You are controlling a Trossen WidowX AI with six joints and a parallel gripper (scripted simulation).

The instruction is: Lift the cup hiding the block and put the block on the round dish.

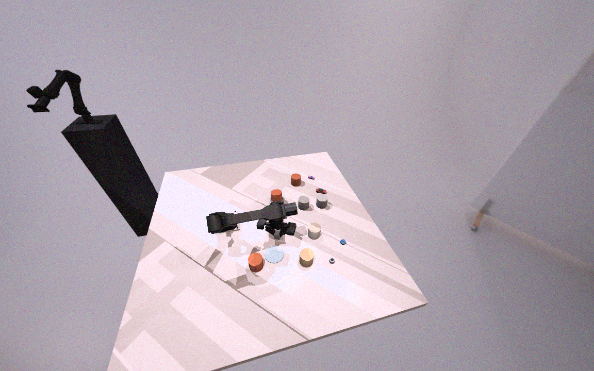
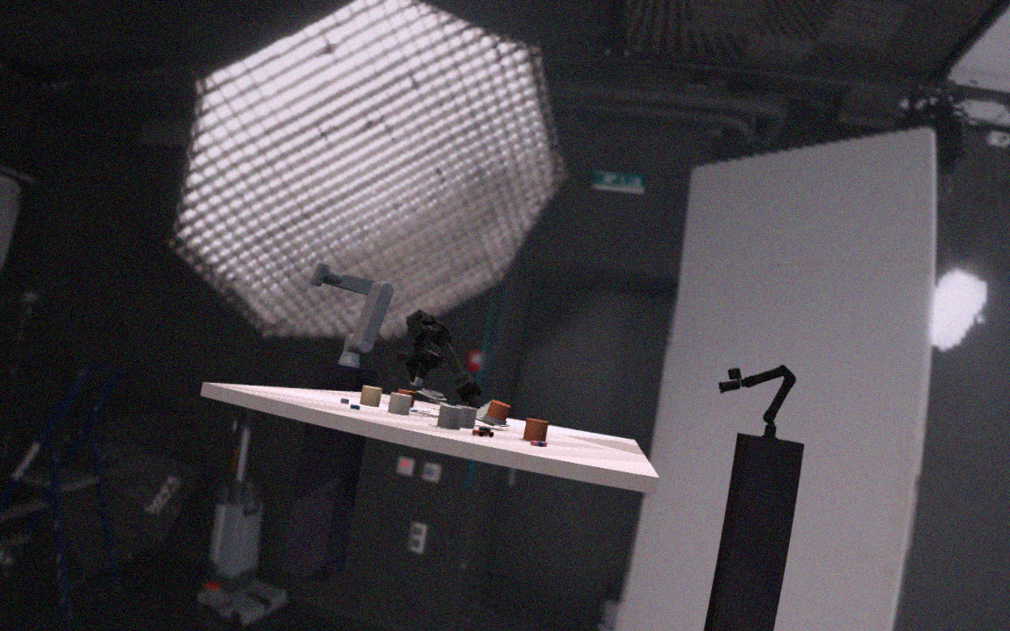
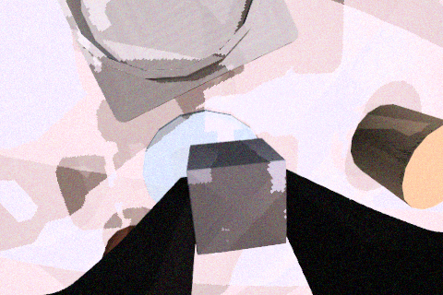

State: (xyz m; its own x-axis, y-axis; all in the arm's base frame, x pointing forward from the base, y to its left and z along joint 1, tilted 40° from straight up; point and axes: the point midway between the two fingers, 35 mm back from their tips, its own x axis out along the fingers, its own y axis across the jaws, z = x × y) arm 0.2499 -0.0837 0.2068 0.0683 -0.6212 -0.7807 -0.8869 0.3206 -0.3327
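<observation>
Right now my gripper tip is 100 mm above the pale blue round dish, 40 mm to the left of it and 30 mm past it. The rest, counted from my gripper tip: balance beam: 200 mm to the left, 70 mm below, 40 mm ahead; beige cylinder: 220 mm ahead, 70 mm below, 60 mm to the left; dark nut: 250 mm ahead, 140 mm to the right, 100 mm below.
</observation>
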